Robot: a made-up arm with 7 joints. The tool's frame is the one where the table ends. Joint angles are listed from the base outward.
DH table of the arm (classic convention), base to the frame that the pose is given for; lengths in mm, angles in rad. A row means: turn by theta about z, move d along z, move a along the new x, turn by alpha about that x. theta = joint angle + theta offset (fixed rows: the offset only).
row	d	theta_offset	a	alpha
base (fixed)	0	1.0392	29	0
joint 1	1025	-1.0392	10.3	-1.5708
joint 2	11.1	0	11.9	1.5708
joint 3	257.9	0	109.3	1.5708
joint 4	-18.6	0	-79.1	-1.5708
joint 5	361.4	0	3.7	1.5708
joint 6	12.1	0	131	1.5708
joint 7	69.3	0.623	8.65	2.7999
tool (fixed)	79.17	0.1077	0	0
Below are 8 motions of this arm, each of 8 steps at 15 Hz.
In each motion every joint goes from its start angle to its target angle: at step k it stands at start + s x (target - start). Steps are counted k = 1, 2, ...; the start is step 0. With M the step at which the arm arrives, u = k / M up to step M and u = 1 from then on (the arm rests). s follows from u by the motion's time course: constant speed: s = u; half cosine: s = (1 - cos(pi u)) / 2; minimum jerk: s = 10 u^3 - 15 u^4 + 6 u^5.
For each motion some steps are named. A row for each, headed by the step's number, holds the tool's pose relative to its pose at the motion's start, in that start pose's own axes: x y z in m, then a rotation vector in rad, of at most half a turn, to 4 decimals.
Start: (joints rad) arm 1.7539 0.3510 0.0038 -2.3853 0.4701 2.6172 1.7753
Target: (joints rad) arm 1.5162 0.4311 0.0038 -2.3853 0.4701 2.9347 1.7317
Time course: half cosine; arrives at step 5
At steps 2, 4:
2: 0.0277 0.0311 0.0234 0.0783 0.0832 -0.0430
4: 0.0800 0.0738 0.0575 0.2147 0.2023 -0.1172

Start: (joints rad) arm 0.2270 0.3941 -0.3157 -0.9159 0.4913 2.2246 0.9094
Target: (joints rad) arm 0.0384 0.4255 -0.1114 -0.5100 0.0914 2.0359 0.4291
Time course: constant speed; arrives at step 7
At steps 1, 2, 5, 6, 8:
1: -0.0127 0.0039 0.0200 0.0104 -0.0652 0.0980
2: -0.0248 0.0060 0.0402 0.0200 -0.1333 0.1914
5: -0.0561 0.0028 0.1013 0.0404 -0.3529 0.4404
6: -0.0647 -0.0013 0.1216 0.0431 -0.4306 0.5123
8: -0.0723 -0.0068 0.1418 0.0430 -0.5099 0.5782

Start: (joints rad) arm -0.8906 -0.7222 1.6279 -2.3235 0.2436 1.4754 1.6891
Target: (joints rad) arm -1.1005 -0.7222 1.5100 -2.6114 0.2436 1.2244 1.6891
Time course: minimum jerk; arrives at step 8
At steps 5, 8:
5: 0.0912 0.1290 -0.1165 -0.4660 -0.0485 -0.2152
8: 0.1264 0.1571 -0.1706 -0.6516 -0.0611 -0.2788

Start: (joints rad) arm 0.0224 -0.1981 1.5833 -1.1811 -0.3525 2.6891 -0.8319
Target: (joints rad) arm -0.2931 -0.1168 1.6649 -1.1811 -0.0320 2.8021 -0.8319
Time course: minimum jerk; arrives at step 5
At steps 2, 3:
2: -0.0344 -0.0370 -0.0284 -0.0141 0.0491 -0.1084
3: -0.0771 -0.0824 -0.0538 -0.0447 0.0987 -0.2375

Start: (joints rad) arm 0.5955 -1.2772 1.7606 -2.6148 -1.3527 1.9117 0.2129
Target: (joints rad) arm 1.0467 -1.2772 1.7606 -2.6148 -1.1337 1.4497 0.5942
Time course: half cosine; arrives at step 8
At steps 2, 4, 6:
2: 0.0030 -0.0265 -0.0020 -0.0397 0.0701 -0.1003
4: 0.0004 -0.0921 -0.0053 -0.1254 0.2361 -0.3429
6: -0.0161 -0.1570 -0.0061 -0.1979 0.3988 -0.5819

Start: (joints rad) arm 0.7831 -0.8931 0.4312 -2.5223 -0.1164 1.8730 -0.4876
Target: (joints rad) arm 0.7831 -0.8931 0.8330 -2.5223 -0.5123 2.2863 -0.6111
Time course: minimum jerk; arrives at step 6
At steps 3, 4, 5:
3: -0.0247 0.1002 0.0596 -0.2982 -0.3168 0.2048
4: -0.0523 0.1633 0.0838 -0.4570 -0.5070 0.3485
5: -0.0736 0.2014 0.0938 -0.5471 -0.6225 0.4431

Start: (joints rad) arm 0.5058 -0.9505 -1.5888 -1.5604 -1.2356 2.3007 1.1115
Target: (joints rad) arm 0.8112 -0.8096 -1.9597 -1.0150 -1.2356 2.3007 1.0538
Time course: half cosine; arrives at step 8
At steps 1, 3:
1: 0.0042 0.0012 -0.0009 -0.0021 -0.0112 -0.0081
3: 0.0327 0.0080 -0.0014 -0.0115 -0.0980 -0.0635

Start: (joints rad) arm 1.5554 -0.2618 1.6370 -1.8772 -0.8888 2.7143 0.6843
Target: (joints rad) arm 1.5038 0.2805 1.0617 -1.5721 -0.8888 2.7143 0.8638
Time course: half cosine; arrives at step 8
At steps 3, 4, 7, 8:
3: 0.0965 -0.1243 -0.0759 -0.0607 0.0728 -0.3091
4: 0.1323 -0.2120 -0.1298 -0.1130 0.1202 -0.4908
7: 0.1379 -0.4347 -0.2656 -0.2862 0.2381 -0.8894
8: 0.1334 -0.4527 -0.2764 -0.3035 0.2480 -0.9193

